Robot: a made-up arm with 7 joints.
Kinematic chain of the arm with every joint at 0, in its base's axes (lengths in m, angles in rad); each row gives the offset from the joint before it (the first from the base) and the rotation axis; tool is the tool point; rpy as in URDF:
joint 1: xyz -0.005 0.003 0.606 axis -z
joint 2: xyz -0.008 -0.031 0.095 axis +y
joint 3: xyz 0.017 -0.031 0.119 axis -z
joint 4: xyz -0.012 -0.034 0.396 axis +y
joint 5: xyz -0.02 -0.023 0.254 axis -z
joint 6: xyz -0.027 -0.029 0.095 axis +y
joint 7: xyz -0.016 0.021 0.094 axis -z
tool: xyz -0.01 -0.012 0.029 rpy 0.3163 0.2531 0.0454
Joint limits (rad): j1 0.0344..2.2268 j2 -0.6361..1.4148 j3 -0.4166..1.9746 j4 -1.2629..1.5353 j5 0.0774..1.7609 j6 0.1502..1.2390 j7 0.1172..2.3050
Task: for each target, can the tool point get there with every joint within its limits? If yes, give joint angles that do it. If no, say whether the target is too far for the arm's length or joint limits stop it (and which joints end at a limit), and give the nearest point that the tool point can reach.
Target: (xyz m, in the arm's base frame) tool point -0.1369 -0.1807 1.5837
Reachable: yes | joints 0.6037 0.3345 -0.1788 -0.7564 1.1973 0.9102 0.8065
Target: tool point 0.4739 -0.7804 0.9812
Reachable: yes | joints 0.6896 1.2089 1.1905 0.5760 0.3089 0.4983 1.3634
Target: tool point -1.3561 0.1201 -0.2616
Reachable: no: too far | nearest point -0.6935 -0.2406 0.4521 | short by 1.039 m
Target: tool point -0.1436 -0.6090 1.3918
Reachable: yes | joints 1.3065 0.4437 0.6164 0.7376 1.4216 0.5620 2.1265
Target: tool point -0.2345 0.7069 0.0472
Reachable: no: joint limits stop it (at a limit: joint 2, joint 4, joint 6) | nearest point -0.2361 0.7119 0.9051 | short by 0.858 m
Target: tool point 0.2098 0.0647 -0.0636
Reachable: no: joint limits stop it (at a limit: joint 1, joint 2, joint 4, joint 5) | nearest point 0.5308 -0.0060 0.3432 | short by 0.523 m
